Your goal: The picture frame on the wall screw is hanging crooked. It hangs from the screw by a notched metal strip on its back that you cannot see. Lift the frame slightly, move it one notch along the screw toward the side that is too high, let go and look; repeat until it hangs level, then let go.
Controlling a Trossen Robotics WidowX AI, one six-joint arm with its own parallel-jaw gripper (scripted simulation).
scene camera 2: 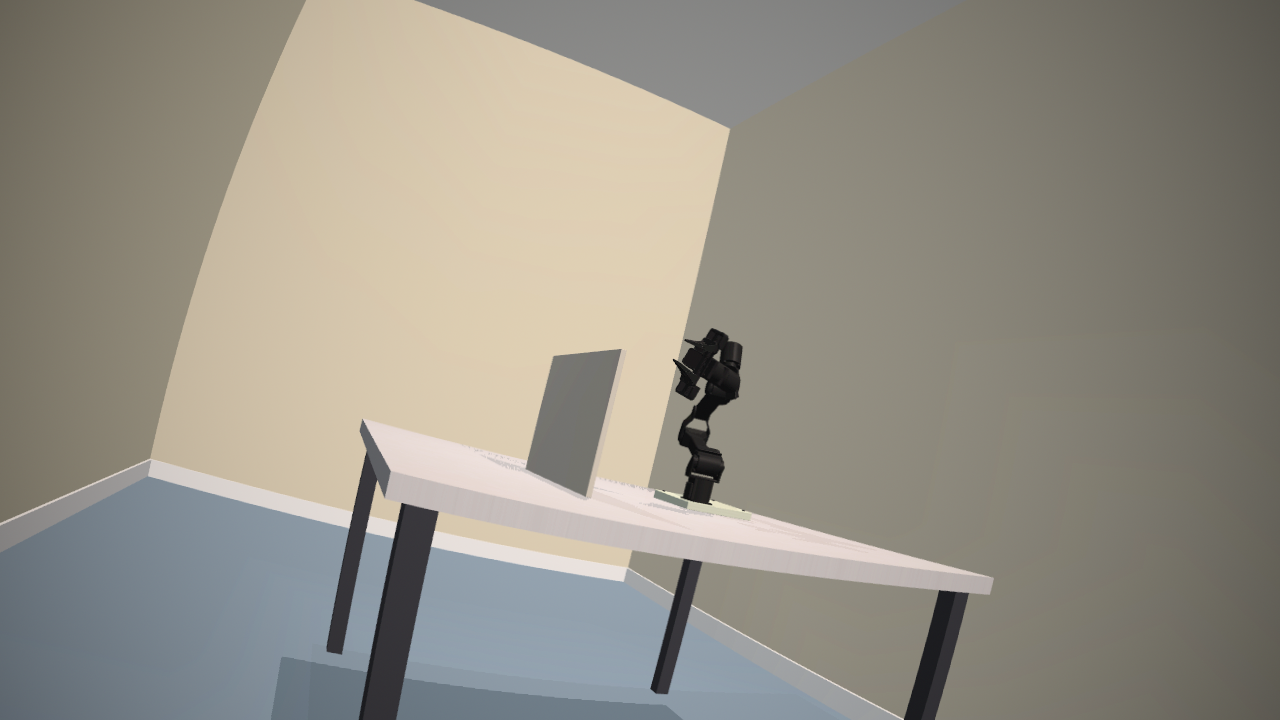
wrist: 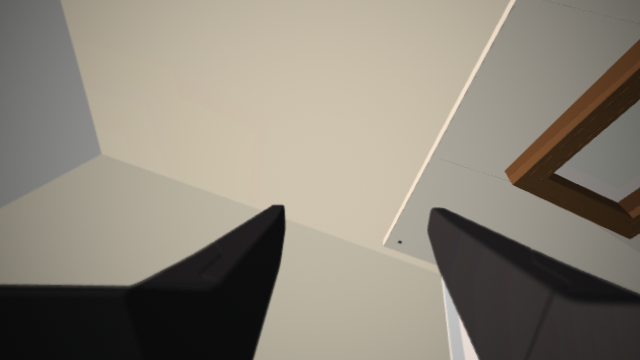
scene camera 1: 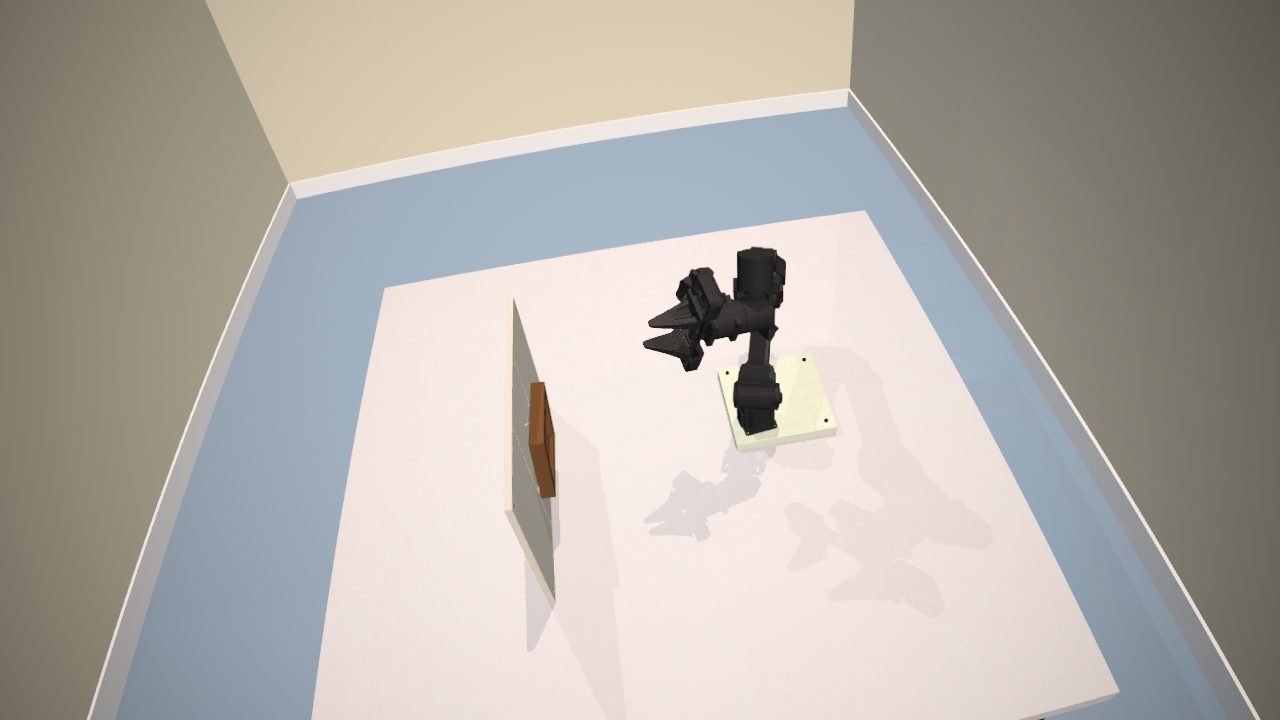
In view: my gripper [scene camera 1: 646, 334], a picture frame [scene camera 1: 542, 445] and a grey panel [scene camera 2: 574, 416].
The picture frame shows as well in the wrist view [wrist: 578, 163]. My gripper shows as well in scene camera 2 [scene camera 2: 679, 349] and in the wrist view [wrist: 356, 217]. The grey panel also shows in the wrist view [wrist: 534, 67] and in scene camera 1 [scene camera 1: 529, 515]. Scene camera 2 does not show the picture frame, which is hidden by the grey panel.
